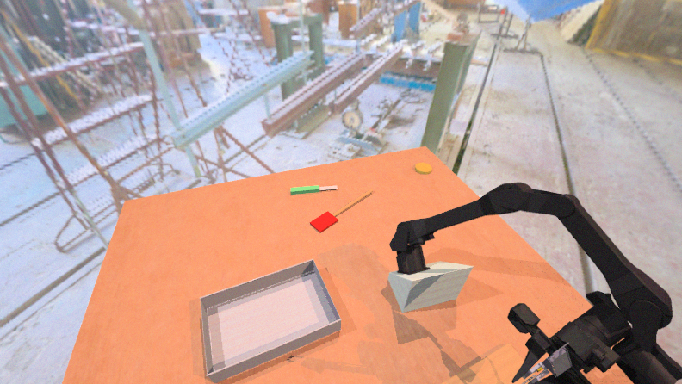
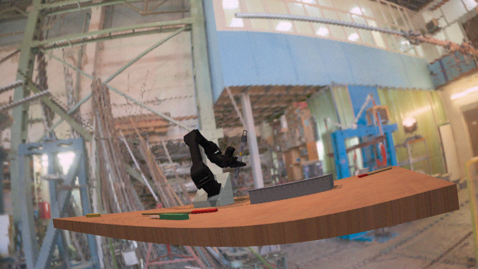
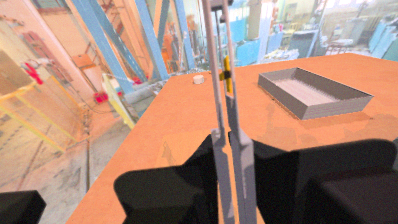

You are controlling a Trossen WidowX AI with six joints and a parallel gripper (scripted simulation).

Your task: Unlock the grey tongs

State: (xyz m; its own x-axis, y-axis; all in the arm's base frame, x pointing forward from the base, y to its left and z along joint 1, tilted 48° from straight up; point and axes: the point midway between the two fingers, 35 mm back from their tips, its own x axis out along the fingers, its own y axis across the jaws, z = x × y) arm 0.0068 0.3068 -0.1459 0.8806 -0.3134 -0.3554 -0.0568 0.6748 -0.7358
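My gripper tip is now 10 mm short of the wooden board, 40 mm to the right of it and 180 mm above it. Round my gripper tip: grey roasting tin (360 mm ahead, 350 mm to the right, 160 mm below); then red-headed spatula (60 mm ahead, 660 mm to the right, 180 mm below); then yellow lock slider (20 mm behind, 60 mm above).
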